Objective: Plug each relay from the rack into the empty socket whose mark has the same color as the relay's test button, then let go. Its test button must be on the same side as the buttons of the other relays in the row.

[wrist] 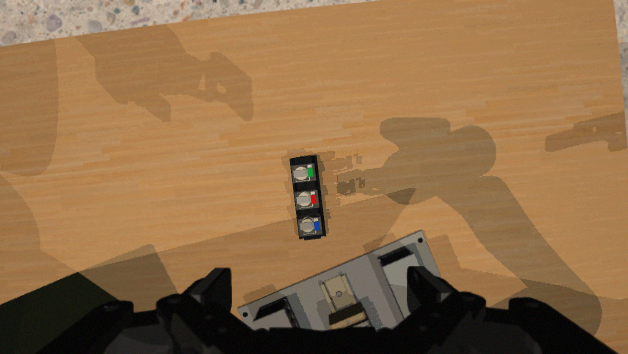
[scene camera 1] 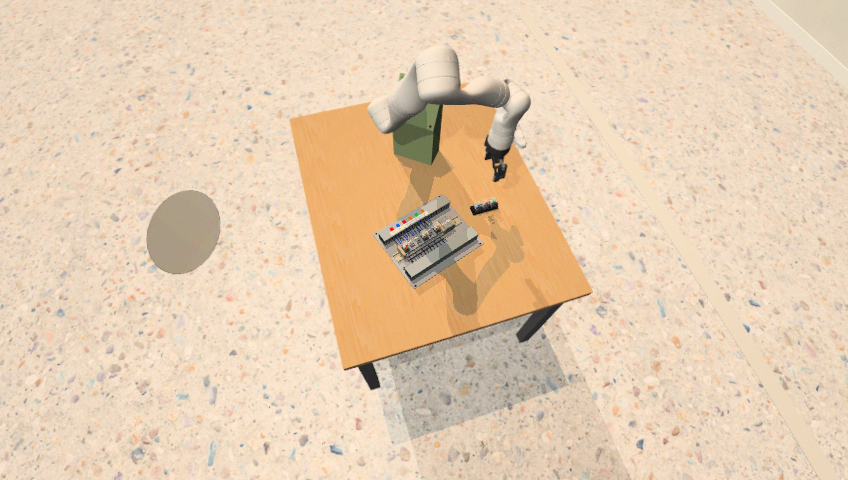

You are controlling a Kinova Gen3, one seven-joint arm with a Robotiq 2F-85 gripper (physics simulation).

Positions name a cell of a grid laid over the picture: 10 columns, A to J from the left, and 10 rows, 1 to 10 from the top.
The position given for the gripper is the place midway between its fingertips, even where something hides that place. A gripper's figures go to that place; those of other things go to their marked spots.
Labels:
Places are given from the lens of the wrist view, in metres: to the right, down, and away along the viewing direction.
gripper (wrist: F9): 0.00, 0.05, 0.15
panel (wrist: F8): 0.07, 0.13, 0.42
black rack (wrist: E5): -0.01, -0.02, 0.39
The marked spots on the panel and the black rack are 0.17 m apart.

